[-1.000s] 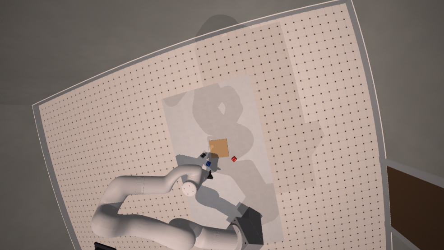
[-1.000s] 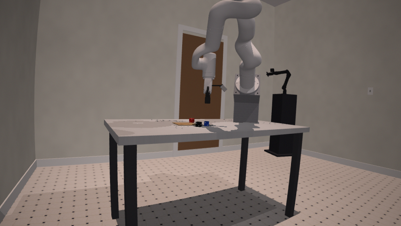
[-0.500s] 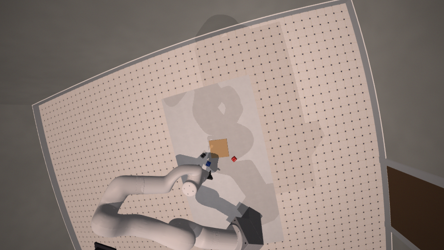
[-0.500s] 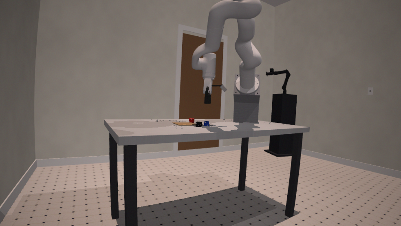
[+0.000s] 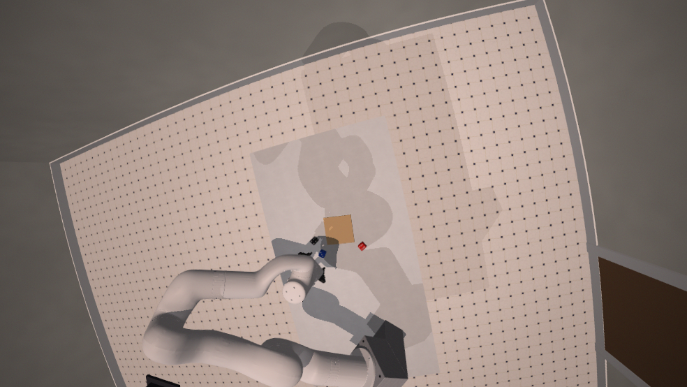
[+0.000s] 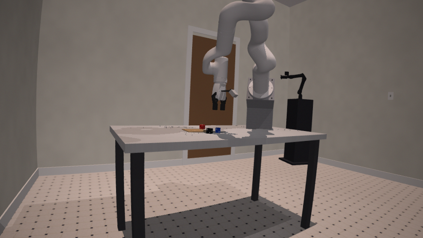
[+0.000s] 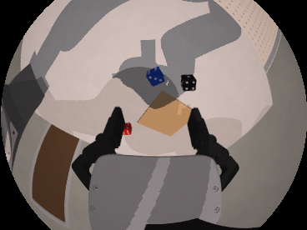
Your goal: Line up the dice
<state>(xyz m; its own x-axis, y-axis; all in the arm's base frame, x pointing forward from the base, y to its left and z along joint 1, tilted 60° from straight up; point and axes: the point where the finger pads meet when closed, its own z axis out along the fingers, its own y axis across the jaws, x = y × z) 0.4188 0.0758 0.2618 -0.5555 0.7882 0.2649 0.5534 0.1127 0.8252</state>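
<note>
The blue die is 13 cm below my hand. From my hand the other things lie so: black die: 6 cm ahead, 4 cm to the left, 13 cm below; then tan mat: 13 cm ahead, 8 cm to the right, 15 cm below; then red die: 6 cm ahead, 20 cm to the right, 13 cm below.
</note>
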